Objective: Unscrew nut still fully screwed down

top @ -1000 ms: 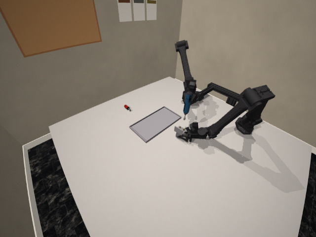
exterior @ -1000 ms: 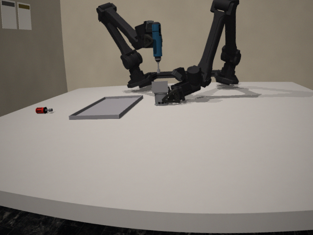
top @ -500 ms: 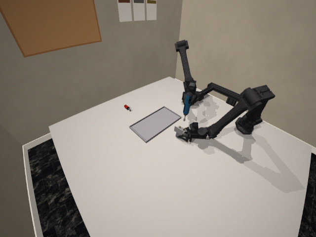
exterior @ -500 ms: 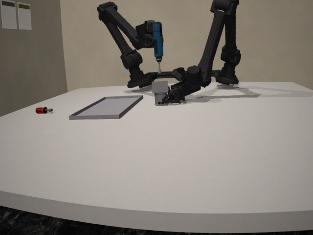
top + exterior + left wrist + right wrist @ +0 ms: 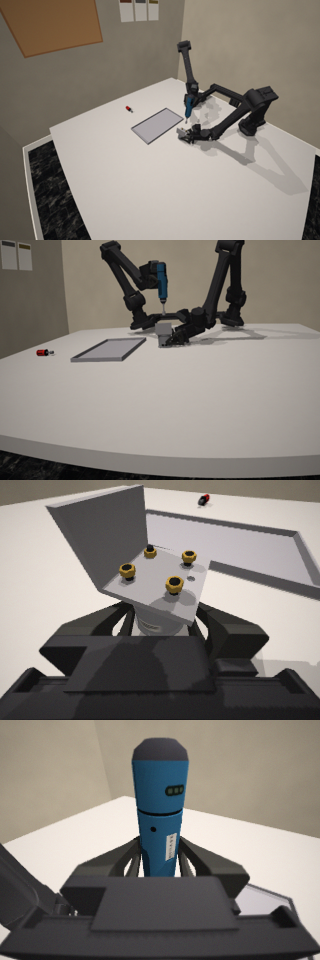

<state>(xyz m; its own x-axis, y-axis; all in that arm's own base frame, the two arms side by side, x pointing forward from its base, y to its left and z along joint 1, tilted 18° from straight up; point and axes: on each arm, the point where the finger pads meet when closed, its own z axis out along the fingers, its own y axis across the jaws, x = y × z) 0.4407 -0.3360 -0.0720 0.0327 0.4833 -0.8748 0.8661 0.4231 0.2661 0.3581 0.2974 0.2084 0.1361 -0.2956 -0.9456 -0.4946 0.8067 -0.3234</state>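
My left gripper is now 1 cm below the joint module. From my left hand the other things lie so: short red-handled tool (9 cm ahead, 57 cm to the right, 1 cm below); l-shaped bracket (5 cm above); grey tray (3 cm ahead, 24 cm to the right, 2 cm below).
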